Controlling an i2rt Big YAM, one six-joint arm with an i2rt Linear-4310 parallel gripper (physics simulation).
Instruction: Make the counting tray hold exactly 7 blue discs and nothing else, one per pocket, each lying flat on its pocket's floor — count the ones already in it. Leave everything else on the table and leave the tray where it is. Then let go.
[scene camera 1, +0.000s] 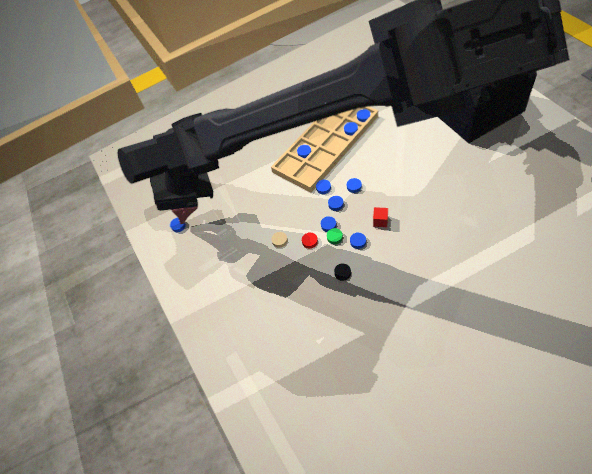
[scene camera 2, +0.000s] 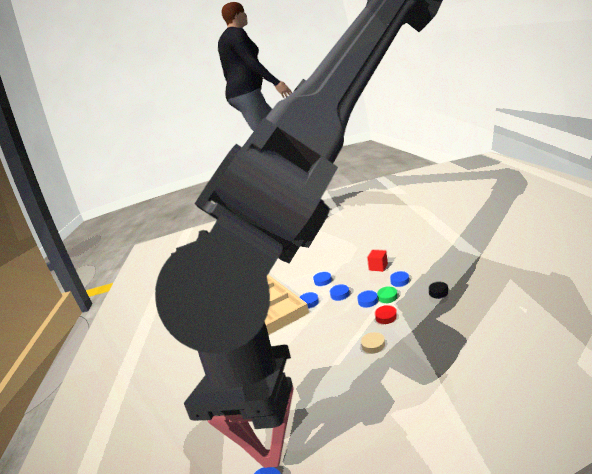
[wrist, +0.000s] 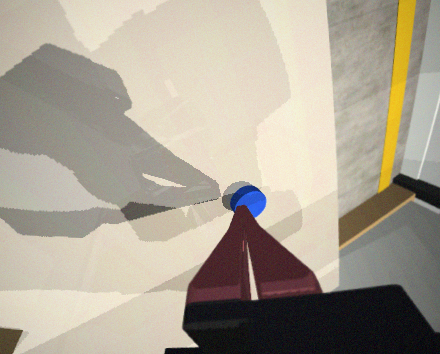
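My gripper (scene camera 1: 183, 220) (scene camera 2: 270, 464) (wrist: 242, 211) is shut and empty, its tips close above a blue disc (scene camera 1: 176, 225) (scene camera 2: 267, 471) (wrist: 252, 201) lying flat on the table near its edge. The wooden tray (scene camera 1: 292, 181) (scene camera 2: 288, 319) shows blue discs (scene camera 1: 363, 115) (scene camera 1: 350, 128) (scene camera 1: 304, 150) in three pockets; the arm hides part of it. Several loose blue discs (scene camera 1: 323, 186) (scene camera 1: 354, 185) (scene camera 1: 335, 202) (scene camera 1: 328, 223) (scene camera 1: 358, 240) lie beside the tray and beyond it; they also show in scene camera 2 (scene camera 2: 339, 292).
A green disc (scene camera 1: 334, 236) (scene camera 2: 387, 294), red disc (scene camera 1: 309, 240) (scene camera 2: 385, 314), tan disc (scene camera 1: 279, 239) (scene camera 2: 373, 342), black disc (scene camera 1: 342, 272) (scene camera 2: 438, 290) and red cube (scene camera 1: 380, 217) (scene camera 2: 377, 260) lie on the table. A person (scene camera 2: 240, 62) stands behind the table.
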